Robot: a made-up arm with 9 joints. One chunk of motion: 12 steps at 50 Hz.
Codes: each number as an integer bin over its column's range. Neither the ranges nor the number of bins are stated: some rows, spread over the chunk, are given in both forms.
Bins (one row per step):
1: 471 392 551 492 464 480 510 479 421
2: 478 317 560 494 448 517 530 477 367
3: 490 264 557 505 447 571 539 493 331
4: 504 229 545 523 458 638 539 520 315
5: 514 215 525 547 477 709 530 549 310
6: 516 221 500 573 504 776 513 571 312
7: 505 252 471 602 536 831 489 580 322
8: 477 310 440 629 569 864 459 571 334
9: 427 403 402 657 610 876 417 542 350
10: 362 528 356 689 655 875 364 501 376
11: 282 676 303 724 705 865 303 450 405
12: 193 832 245 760 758 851 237 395 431
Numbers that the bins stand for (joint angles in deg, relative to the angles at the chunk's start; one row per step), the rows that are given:
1: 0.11 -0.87 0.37 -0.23 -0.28 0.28 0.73 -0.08 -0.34
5: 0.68 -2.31 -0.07 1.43 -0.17 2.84 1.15 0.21 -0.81
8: 0.19 -1.54 -1.53 3.91 0.58 4.57 -0.35 0.30 -0.71
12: -3.55 2.71 -4.88 7.86 2.12 4.43 -5.05 -0.43 -0.30
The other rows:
2: 0.21 -1.48 0.53 -0.17 -0.41 0.69 1.15 -0.09 -0.57
3: 0.36 -1.91 0.48 0.17 -0.42 1.29 1.34 -0.02 -0.72
4: 0.55 -2.20 0.27 0.71 -0.33 2.04 1.34 0.09 -0.79
6: 0.71 -2.26 -0.50 2.22 0.05 3.59 0.79 0.30 -0.80
7: 0.56 -2.01 -1.00 3.09 0.31 4.20 0.28 0.34 -0.76
9: -0.47 -0.78 -2.18 4.75 0.91 4.70 -1.24 0.18 -0.64
10: -1.32 0.24 -2.97 5.72 1.28 4.69 -2.36 0.01 -0.53
11: -2.38 1.44 -3.89 6.78 1.69 4.58 -3.66 -0.20 -0.41

